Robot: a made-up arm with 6 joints. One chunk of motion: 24 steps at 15 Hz.
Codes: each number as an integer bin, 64 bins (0 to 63) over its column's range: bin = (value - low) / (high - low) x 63, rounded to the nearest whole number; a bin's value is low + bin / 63 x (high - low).
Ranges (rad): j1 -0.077..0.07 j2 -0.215..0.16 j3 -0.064..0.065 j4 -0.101..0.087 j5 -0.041..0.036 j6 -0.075..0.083
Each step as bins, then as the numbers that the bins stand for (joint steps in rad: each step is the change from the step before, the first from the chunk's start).
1 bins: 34 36 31 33 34 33
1 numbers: 0.00233 -0.00071 -0.00052 -0.00252 0.00056 0.00776
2 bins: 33 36 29 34 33 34
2 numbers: 0.00000 -0.00071 -0.00462 0.00046 -0.00067 0.01027
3 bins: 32 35 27 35 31 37
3 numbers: -0.00233 -0.00667 -0.00871 0.00344 -0.00311 0.01779
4 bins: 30 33 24 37 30 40
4 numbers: -0.00700 -0.01857 -0.01486 0.00941 -0.00433 0.02532
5 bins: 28 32 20 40 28 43
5 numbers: -0.01167 -0.02452 -0.02305 0.01837 -0.00678 0.03284
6 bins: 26 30 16 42 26 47
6 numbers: -0.01633 -0.03643 -0.03124 0.02433 -0.00922 0.04287
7 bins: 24 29 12 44 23 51
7 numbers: -0.02100 -0.04238 -0.03943 0.03030 -0.01289 0.05290
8 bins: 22 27 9 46 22 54
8 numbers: -0.02567 -0.05429 -0.04557 0.03627 -0.01411 0.06043
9 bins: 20 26 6 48 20 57
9 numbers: -0.03033 -0.06024 -0.05171 0.04224 -0.01656 0.06795
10 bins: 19 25 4 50 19 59
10 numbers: -0.03267 -0.06619 -0.05581 0.04821 -0.01778 0.07297
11 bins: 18 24 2 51 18 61
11 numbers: -0.03500 -0.07214 -0.05990 0.05119 -0.01900 0.07798
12 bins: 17 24 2 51 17 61
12 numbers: -0.03733 -0.07214 -0.05990 0.05119 -0.02022 0.07798
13 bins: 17 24 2 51 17 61
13 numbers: -0.03733 -0.07214 -0.05990 0.05119 -0.02022 0.07798
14 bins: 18 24 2 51 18 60
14 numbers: -0.03500 -0.07214 -0.05990 0.05119 -0.01900 0.07548
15 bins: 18 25 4 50 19 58
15 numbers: -0.03500 -0.06619 -0.05581 0.04821 -0.01778 0.07046
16 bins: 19 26 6 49 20 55
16 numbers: -0.03267 -0.06024 -0.05171 0.04522 -0.01656 0.06294
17 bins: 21 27 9 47 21 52
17 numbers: -0.02800 -0.05429 -0.04557 0.03925 -0.01533 0.05541
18 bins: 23 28 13 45 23 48
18 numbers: -0.02333 -0.04833 -0.03738 0.03329 -0.01289 0.04538
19 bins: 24 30 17 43 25 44
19 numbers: -0.02100 -0.03643 -0.02919 0.02732 -0.01044 0.03535
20 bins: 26 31 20 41 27 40
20 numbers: -0.01633 -0.03048 -0.02305 0.02135 -0.00800 0.02532
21 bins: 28 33 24 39 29 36
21 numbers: -0.01167 -0.01857 -0.01486 0.01538 -0.00556 0.01529
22 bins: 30 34 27 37 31 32
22 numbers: -0.00700 -0.01262 -0.00871 0.00941 -0.00311 0.00525
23 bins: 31 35 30 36 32 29
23 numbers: -0.00467 -0.00667 -0.00257 0.00643 -0.00189 -0.00227
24 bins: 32 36 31 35 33 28
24 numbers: -0.00233 -0.00071 -0.00052 0.00344 -0.00067 -0.00478
